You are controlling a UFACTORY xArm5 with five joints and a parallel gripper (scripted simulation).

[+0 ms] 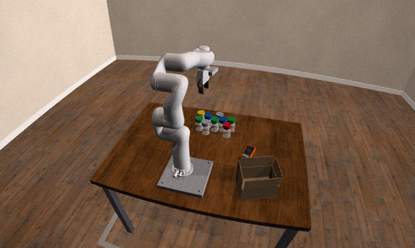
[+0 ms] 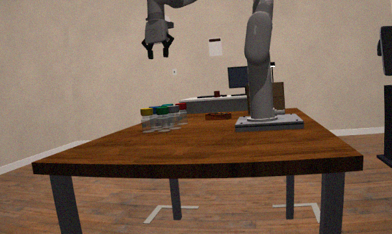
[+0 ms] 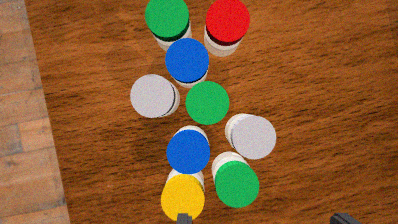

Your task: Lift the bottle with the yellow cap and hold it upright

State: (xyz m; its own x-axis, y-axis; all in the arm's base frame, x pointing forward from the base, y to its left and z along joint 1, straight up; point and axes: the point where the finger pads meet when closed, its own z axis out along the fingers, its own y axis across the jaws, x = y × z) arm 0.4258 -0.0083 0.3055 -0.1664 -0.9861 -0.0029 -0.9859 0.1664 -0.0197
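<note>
My hand is 290 mm above the yellow-capped bottle, 60 mm short of it and 40 mm to the right of it. Also, from my hand: red-capped bottle (290 mm below, 170 mm to the right, 30 mm behind); small orange device (340 mm to the right, 320 mm below, 180 mm behind).
</note>
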